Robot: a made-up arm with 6 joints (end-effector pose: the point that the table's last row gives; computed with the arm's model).
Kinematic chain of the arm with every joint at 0, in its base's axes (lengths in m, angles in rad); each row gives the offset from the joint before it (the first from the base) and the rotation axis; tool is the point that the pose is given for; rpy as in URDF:
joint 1: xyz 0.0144 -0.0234 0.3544 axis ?
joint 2: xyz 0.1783 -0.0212 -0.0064 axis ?
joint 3: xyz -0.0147 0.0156 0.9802 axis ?
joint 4: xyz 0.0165 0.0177 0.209 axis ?
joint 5: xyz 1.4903 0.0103 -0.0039 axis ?
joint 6: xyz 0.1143 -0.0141 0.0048 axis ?
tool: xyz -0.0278 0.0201 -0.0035 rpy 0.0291 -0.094 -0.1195
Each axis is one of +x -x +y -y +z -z.
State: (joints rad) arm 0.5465 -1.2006 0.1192 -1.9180 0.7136 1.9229
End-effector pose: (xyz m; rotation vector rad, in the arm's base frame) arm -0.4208 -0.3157 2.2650 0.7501 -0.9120 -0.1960
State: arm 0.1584 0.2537 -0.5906 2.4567 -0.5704 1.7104
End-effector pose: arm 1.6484 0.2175 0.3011 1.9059 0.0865 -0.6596
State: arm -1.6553 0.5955 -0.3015 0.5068 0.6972 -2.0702
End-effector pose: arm -0.1093 -1.9227 0.1223 1.6678 -1.0022 -1.3199
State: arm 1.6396 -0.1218 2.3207 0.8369 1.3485 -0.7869
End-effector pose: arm 0.0191 -1.3017 2.0949 -1.0928 2.4204 0.0020
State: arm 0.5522 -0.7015 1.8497 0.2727 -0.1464 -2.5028
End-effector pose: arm -1.6105 -1.0297 1.7954 -1.4702 0.8159 -2.5040
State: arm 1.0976 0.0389 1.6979 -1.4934 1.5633 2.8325
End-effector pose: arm 0.0232 -0.1645 2.8107 0.3917 -0.1866 -0.6779
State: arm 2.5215 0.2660 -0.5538 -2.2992 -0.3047 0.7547
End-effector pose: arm -1.3753 0.9235 0.3038 -0.1920 1.8579 1.3883
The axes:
joint 1: +z
joint 2: +y
joint 3: -y
joint 4: -x
joint 5: -y
joint 6: -x

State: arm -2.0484 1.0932 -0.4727 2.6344 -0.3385 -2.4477
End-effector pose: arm -0.5553 -1.1686 -0.7824 0.9805 1.0671 -1.8542
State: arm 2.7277 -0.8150 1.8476 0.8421 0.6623 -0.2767
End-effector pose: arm 1.8624 -0.9050 1.5266 2.5665 -1.0765 -0.4108
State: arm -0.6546 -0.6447 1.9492 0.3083 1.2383 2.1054
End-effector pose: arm -1.4738 1.1420 1.6839 -0.1913 0.9469 1.6033
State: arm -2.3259 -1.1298 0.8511 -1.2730 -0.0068 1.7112
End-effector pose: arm 1.0811 1.0700 2.1369 -2.5208 -0.8317 -1.6308
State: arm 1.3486 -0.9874 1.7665 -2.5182 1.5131 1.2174
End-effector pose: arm -0.4173 -2.0947 1.3209 2.7607 0.2932 1.1567
